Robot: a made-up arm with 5 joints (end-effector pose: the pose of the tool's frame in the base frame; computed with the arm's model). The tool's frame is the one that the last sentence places.
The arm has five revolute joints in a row. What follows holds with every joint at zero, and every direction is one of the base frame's. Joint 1 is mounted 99 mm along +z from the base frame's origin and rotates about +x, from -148.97 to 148.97 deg. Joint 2 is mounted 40 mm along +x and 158 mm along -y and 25 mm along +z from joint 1 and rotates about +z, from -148.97 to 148.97 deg. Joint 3 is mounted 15 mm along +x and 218 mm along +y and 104 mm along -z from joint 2 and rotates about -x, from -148.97 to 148.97 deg. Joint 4 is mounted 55 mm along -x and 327 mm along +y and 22 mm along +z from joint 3 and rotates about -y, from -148.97 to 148.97 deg. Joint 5 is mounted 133 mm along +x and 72 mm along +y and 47 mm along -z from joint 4 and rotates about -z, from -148.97 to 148.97 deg. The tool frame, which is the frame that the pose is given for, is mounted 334 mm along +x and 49 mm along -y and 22 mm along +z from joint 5; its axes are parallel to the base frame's.
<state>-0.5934 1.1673 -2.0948 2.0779 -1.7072</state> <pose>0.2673 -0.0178 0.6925 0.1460 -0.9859 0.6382</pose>
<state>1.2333 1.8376 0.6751 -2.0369 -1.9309</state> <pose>-0.6825 0.3716 -0.5068 -0.1255 0.9604 2.6206</pose>
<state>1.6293 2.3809 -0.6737 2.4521 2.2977</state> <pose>-0.2777 0.0182 -0.2868 -1.7688 -1.9638 -0.8571</pose>
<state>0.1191 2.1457 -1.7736 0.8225 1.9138</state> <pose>-0.1159 -0.3060 0.0852 -0.1192 1.7550 -0.4510</pose>
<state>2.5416 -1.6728 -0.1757 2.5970 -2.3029</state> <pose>0.9185 0.1892 -0.0973 0.0129 0.2169 0.7198</pose>
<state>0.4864 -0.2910 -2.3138 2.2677 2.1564</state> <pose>0.1177 -0.0533 0.1297 -0.7098 -0.4203 0.8635</pose>
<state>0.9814 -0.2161 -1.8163 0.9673 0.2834</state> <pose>0.2212 -0.2940 -0.1934 2.5233 -0.0019 -1.6900</pose>
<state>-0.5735 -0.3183 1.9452 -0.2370 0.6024</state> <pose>0.3698 -0.2716 0.0326 -2.5561 -0.3990 -0.8580</pose>
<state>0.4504 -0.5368 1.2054 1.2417 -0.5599</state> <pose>0.5644 0.6130 -0.0757 -1.0286 -0.5155 0.6265</pose>
